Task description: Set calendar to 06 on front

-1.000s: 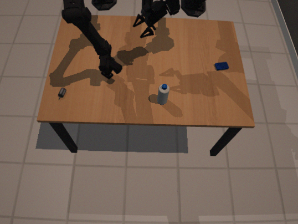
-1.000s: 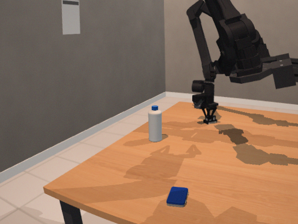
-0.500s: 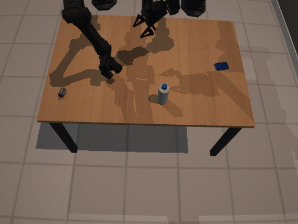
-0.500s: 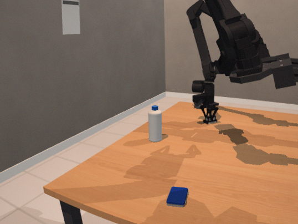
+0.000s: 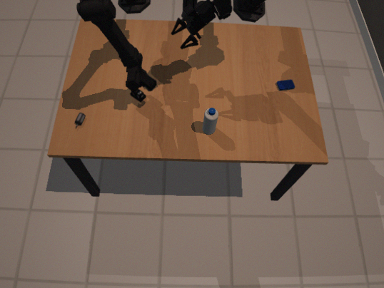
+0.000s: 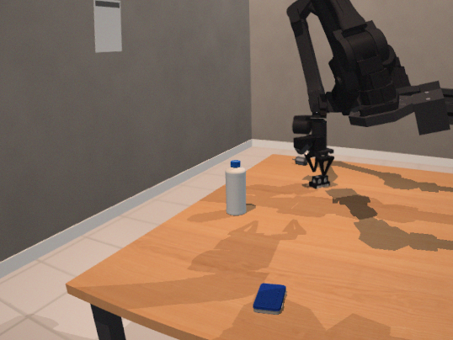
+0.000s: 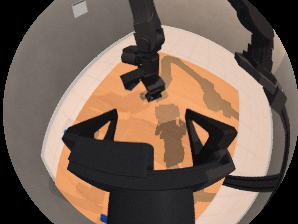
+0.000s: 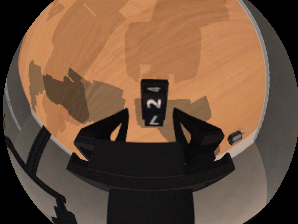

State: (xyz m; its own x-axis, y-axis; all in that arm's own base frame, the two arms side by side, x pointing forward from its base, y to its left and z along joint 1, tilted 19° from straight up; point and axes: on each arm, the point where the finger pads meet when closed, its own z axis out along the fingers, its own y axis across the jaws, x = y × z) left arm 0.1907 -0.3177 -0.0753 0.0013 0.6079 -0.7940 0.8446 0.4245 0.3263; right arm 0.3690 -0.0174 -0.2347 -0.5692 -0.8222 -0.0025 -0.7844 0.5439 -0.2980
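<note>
My right gripper is now 30 mm above the black cube and 10 mm short of it. The rest, counted from my right hand: white bottle (360 mm to the left, 170 mm ahead, 20 mm above); then blue pad (770 mm to the left, 130 mm behind, 50 mm below).
</note>
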